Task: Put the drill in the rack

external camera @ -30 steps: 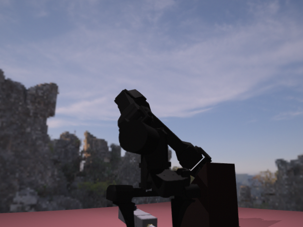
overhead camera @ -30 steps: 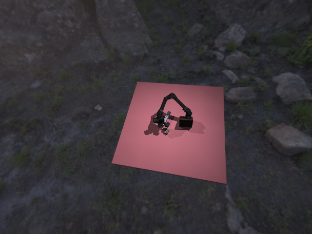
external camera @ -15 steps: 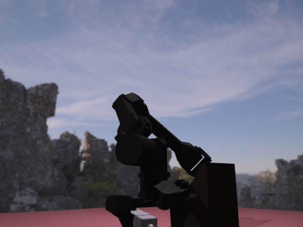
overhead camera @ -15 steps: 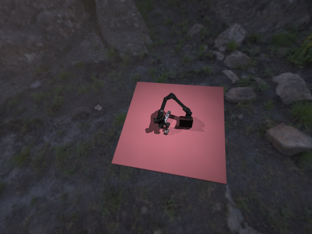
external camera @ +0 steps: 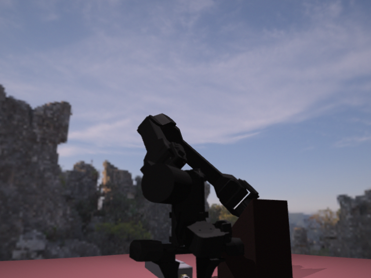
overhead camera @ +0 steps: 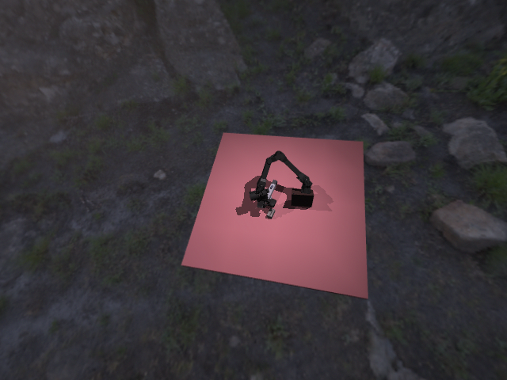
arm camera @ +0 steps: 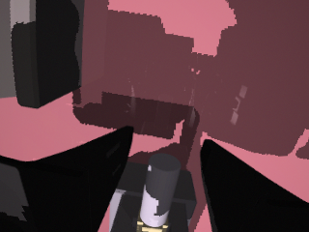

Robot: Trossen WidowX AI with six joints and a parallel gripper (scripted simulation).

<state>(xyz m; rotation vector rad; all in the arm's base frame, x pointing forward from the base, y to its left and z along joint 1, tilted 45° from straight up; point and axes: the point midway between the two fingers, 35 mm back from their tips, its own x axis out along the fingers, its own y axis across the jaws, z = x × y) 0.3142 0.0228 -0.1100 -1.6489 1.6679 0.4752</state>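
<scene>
Now: gripper tip 50 mm to the left of the drill, 30 mm below it and 20 mm past it. Round my gripper tip: small dark key: 140 mm to the right, 40 mm above, 30 mm behind; then grey block: 110 mm to the right, 30 mm behind, 30 mm above; then dark rack: 70 mm to the left, 60 mm behind.
</scene>
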